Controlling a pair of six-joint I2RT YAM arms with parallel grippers.
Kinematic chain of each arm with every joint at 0, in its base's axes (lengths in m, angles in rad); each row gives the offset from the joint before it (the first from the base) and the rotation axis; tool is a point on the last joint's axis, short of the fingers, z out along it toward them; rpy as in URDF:
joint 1: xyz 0 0 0.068 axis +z
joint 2: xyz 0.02 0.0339 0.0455 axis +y
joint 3: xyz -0.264 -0.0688 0 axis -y
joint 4: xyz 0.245 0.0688 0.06 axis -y
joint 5: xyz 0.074 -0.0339 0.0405 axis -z
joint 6: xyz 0.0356 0 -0.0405 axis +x
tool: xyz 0 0 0 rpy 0 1.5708 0
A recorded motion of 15 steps. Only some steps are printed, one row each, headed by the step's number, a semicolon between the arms.
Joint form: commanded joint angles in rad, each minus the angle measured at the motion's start. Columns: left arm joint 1, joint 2, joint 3, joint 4, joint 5, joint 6; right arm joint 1, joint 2, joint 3, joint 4, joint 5, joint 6.
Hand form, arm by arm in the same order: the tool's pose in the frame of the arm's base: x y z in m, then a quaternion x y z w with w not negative. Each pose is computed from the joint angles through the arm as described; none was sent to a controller.
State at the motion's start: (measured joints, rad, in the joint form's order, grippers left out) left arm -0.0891 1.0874 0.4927 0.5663 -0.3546 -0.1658; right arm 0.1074 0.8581 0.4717 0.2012 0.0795 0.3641
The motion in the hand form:
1: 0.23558 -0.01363 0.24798 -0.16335 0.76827 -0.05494 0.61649; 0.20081 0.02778 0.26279 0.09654 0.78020 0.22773 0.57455
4: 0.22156 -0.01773 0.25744 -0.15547 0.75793 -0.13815 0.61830; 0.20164 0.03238 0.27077 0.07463 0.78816 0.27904 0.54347
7: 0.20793 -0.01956 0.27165 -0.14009 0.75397 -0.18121 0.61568; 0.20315 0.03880 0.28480 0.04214 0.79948 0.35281 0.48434
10: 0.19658 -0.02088 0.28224 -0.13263 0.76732 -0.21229 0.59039; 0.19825 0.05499 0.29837 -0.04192 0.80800 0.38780 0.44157
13: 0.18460 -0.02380 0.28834 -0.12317 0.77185 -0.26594 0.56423; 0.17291 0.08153 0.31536 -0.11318 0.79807 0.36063 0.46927
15: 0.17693 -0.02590 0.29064 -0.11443 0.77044 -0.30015 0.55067; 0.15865 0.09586 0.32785 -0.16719 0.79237 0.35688 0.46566
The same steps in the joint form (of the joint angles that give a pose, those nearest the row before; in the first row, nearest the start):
1: 0.0009 -0.0439 0.0390 -0.2956 0.1516 -0.1821; 0.0061 -0.0103 0.0461 -0.1118 -0.2162 0.1030
4: -0.0024 -0.1316 0.0232 -0.3255 0.2821 -0.2710; 0.0077 0.0008 0.0907 -0.1699 -0.3355 0.1360
7: -0.0029 -0.2167 0.0408 -0.4062 0.3649 -0.3023; 0.0077 0.0285 0.1740 -0.2775 -0.5212 0.1787
10: -0.0022 -0.2748 0.0814 -0.5429 0.4354 -0.3329; 0.0709 0.0433 0.2525 -0.3980 -0.6409 0.0988
13: -0.0041 -0.3297 0.0963 -0.6252 0.5389 -0.3905; 0.2591 -0.0315 0.2839 -0.4626 -0.4881 0.0139
15: -0.0071 -0.3651 0.0946 -0.6533 0.6040 -0.4250; 0.3671 -0.0455 0.3346 -0.5353 -0.4466 -0.0446

